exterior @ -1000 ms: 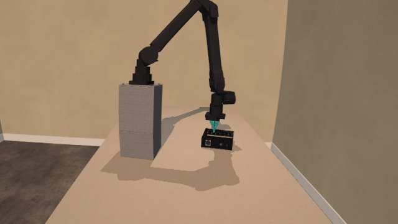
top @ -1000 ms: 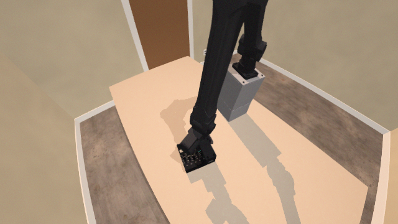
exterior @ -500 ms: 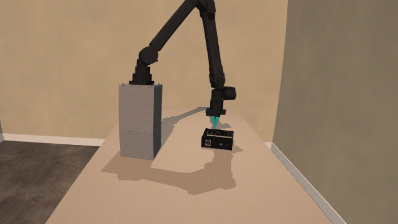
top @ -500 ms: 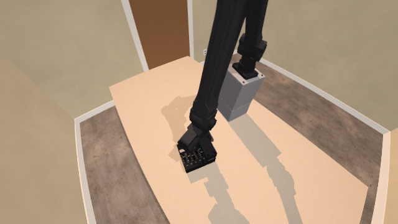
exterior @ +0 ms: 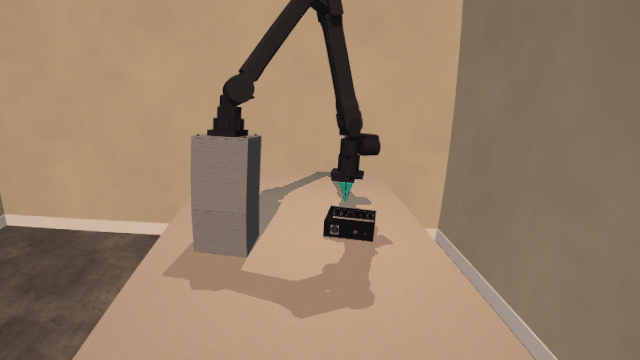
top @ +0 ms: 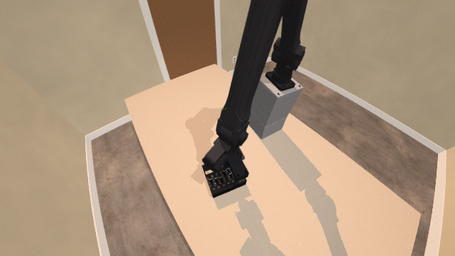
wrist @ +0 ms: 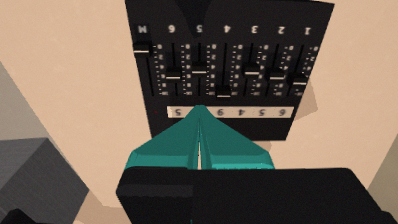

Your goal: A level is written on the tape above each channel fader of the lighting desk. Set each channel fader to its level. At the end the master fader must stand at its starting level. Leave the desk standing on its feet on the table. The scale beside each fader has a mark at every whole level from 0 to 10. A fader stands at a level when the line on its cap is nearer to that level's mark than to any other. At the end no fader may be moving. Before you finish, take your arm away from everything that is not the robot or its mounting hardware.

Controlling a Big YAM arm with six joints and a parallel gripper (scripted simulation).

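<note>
The channel 5 fader cap is 2 cm to the left of my hand and 5 cm below it. Also, from my hand: channel 4 fader cap 2 cm ahead, 1 cm to the right, 5 cm below; then channel 3 fader cap 4 cm ahead, 1 cm to the left, 5 cm below; then channel 6 fader cap 2 cm behind, 1 cm to the left, 5 cm below.
</note>
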